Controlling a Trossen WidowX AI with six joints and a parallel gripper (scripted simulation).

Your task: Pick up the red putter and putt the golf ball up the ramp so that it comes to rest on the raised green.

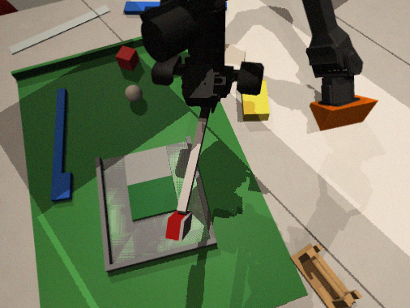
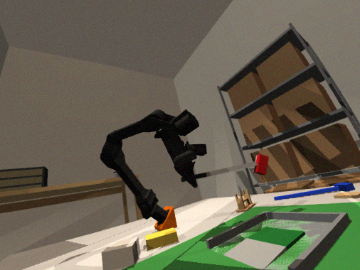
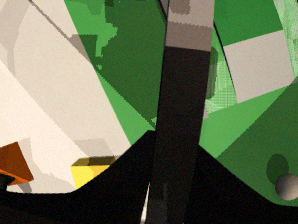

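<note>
My gripper tip is now 140 mm past the beige box, 200 mm to the left of it and 130 mm above it. From my gripper tip the other things lie so: green mat (170 mm ahead, 30 mm to the right, 150 mm below); then red cube (90 mm ahead, 330 mm to the right, 130 mm below); then white golf ball (110 mm ahead, 210 mm to the right, 130 mm below).
</note>
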